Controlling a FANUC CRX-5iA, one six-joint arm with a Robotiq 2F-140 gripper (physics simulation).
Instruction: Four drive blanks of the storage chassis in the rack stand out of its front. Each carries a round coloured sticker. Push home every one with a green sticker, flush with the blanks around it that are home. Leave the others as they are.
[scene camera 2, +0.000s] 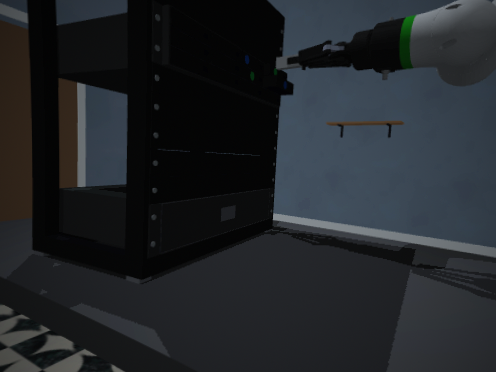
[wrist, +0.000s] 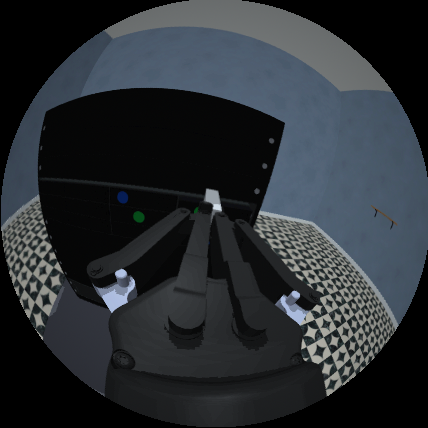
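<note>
The storage chassis is dark in the rack (scene camera 2: 139, 165). A blank with a green sticker (scene camera 2: 275, 72) (wrist: 197, 211) is near its right end; the fingers partly cover the sticker in the wrist view. Below it, a blank with a blue sticker (scene camera 2: 285, 85) juts out clearly past the rack front. Further left are a blue sticker (scene camera 2: 247, 59) (wrist: 122, 197) and, lower, a green sticker (scene camera 2: 252, 76) (wrist: 139, 217); how far their blanks stand out is too dark to tell. My gripper (scene camera 2: 287, 62) (wrist: 209, 198) is shut and empty, its pale tips close to the right green-stickered blank. Contact is hidden.
A lower unit with a grey label (scene camera 2: 228, 213) sits at the rack's bottom. Screws line the rack posts. A wooden wall shelf (scene camera 2: 365, 123) (wrist: 384, 215) hangs on the blue wall to the right. The jutting blue-stickered blank is just below my fingers.
</note>
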